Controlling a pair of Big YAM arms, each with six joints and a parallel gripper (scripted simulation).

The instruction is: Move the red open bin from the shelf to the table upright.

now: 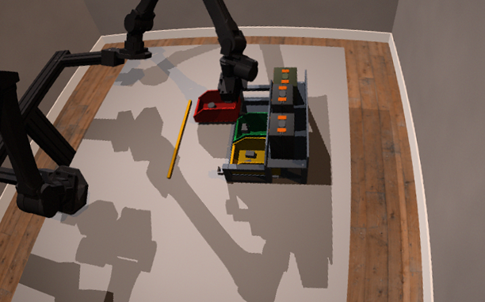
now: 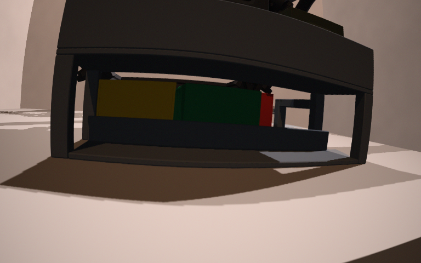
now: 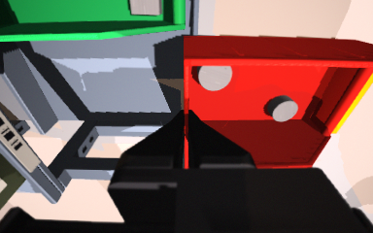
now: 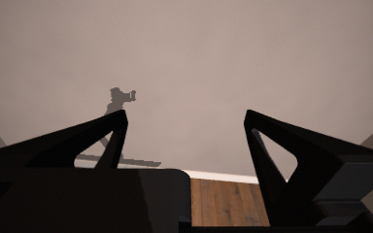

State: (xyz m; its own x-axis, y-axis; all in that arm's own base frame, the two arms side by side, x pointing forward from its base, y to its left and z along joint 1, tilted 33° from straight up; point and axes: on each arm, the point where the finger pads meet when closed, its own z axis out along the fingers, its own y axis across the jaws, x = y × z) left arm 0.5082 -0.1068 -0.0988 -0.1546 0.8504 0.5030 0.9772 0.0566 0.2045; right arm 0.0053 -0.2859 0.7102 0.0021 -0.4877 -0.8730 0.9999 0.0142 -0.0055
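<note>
Now: the red open bin 80 mm behind my left hand and 30 mm below it. Round my left hand: grey shelf: 120 mm ahead, 110 mm to the right, 20 mm below; green bin: 110 mm to the right, 90 mm ahead, 40 mm below.
</note>
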